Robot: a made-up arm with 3 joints. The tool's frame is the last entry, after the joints.
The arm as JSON. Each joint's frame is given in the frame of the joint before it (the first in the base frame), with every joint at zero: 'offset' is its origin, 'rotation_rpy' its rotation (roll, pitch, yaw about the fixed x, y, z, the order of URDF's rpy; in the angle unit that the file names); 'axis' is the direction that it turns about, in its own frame. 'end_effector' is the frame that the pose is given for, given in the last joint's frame.
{
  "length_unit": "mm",
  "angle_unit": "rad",
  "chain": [
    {
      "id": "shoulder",
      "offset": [
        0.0,
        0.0,
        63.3
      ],
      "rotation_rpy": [
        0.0,
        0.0,
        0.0
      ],
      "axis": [
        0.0,
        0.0,
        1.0
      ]
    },
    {
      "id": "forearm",
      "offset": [
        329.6,
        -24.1,
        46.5
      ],
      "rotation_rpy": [
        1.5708,
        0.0,
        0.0
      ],
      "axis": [
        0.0,
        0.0,
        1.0
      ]
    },
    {
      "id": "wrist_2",
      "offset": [
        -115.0,
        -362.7,
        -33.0
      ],
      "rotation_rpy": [
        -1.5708,
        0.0,
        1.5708
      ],
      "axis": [
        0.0,
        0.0,
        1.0
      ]
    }
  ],
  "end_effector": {
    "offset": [
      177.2,
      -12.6,
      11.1
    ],
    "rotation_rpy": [
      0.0,
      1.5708,
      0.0
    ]
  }
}
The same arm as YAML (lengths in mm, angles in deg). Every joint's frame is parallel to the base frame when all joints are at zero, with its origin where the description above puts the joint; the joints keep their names.
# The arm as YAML. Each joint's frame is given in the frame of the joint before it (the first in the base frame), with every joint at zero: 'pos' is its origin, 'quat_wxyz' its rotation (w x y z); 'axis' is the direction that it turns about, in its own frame. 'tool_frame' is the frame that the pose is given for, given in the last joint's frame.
length_unit: mm
angle_unit: deg
joints:
  - joint: shoulder
    pos: [0.0, 0.0, 63.3]
    quat_wxyz: [1.0, 0.0, 0.0, 0.0]
    axis: "+z"
  - joint: forearm
    pos: [329.6, -24.1, 46.5]
    quat_wxyz: [1.0, 0.0, 0.0, 0.0]
    axis: "-y"
  - joint: wrist_2
    pos: [-115.0, 33.0, -362.7]
    quat_wxyz: [1.0, 0.0, 0.0, 0.0]
    axis: "-x"
tool_frame:
  pos: [-11.1, -12.6, 177.2]
  quat_wxyz: [1.0, 0.000002, 0.0, -0.000002]

